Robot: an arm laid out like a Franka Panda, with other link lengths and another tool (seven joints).
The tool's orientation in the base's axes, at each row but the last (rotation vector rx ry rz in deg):
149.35, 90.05, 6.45
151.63, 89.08, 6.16
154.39, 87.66, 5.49
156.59, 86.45, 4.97
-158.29, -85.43, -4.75
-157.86, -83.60, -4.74
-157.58, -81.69, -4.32
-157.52, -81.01, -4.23
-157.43, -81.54, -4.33
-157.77, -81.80, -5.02
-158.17, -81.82, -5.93
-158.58, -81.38, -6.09
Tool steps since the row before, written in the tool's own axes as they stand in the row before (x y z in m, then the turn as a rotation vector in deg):
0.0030, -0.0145, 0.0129, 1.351, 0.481, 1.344
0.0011, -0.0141, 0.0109, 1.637, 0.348, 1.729
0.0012, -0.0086, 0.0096, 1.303, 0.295, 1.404
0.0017, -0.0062, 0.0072, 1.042, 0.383, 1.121
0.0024, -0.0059, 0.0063, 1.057, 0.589, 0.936
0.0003, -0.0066, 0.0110, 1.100, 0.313, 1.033
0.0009, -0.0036, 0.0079, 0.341, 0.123, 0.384
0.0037, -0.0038, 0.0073, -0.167, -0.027, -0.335
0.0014, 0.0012, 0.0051, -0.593, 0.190, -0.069
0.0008, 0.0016, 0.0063, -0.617, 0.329, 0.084
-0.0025, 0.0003, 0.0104, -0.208, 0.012, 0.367
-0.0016, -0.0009, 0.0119, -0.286, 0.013, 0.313
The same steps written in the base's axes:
-0.0099, 0.0088, -0.0145, 1.203, 0.913, -1.258
-0.0107, 0.0075, -0.0122, 1.263, 1.218, -1.647
-0.0060, 0.0054, -0.0101, 1.023, 0.960, -1.337
-0.0039, 0.0048, -0.0074, 0.942, 0.689, -1.061
-0.0033, 0.0054, -0.0063, 1.114, 0.584, -0.871
-0.0049, 0.0045, -0.0110, 0.913, 0.779, -0.967
-0.0022, 0.0033, -0.0078, 0.306, 0.230, -0.364
-0.0008, 0.0057, -0.0070, -0.126, -0.142, 0.324
0.0019, 0.0008, -0.0050, -0.188, -0.597, 0.027
0.0020, 0.0001, -0.0062, -0.083, -0.687, -0.128
-0.0007, -0.0016, -0.0106, -0.094, -0.155, -0.381
-0.0011, -0.0001, -0.0120, -0.141, -0.222, -0.333

